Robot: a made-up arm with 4 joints.
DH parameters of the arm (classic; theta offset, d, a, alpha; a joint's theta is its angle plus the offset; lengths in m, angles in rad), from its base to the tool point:
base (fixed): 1.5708 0.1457 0 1.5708
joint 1: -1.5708 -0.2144 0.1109 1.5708
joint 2: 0 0.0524 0.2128 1.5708
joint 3: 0 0.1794 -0.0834 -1.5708
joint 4: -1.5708 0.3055 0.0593 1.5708
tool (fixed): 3.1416 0.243 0 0
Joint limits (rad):
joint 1: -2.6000..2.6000
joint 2: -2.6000..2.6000
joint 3: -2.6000..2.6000
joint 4: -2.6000..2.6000
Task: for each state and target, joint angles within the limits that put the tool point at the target. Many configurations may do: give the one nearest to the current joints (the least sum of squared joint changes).
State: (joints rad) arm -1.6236 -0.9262 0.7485 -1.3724
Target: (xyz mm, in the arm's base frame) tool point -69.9 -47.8 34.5
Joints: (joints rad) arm -1.5183 -1.2146 1.2757 -1.0202
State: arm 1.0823 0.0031 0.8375 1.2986
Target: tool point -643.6 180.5 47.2
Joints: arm 1.2452 0.5074 1.1557 1.0494
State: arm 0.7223 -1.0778 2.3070 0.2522
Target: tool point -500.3 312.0 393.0
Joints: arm 0.7424 -1.0121 2.2866 -0.0712
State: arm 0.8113 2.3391 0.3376 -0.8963
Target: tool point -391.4 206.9 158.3
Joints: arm 1.3700 1.8460 1.0666 -0.8407
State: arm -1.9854 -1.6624 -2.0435 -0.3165
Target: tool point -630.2 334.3 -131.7
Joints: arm -2.3026 -2.2366 -2.4782 -0.2701
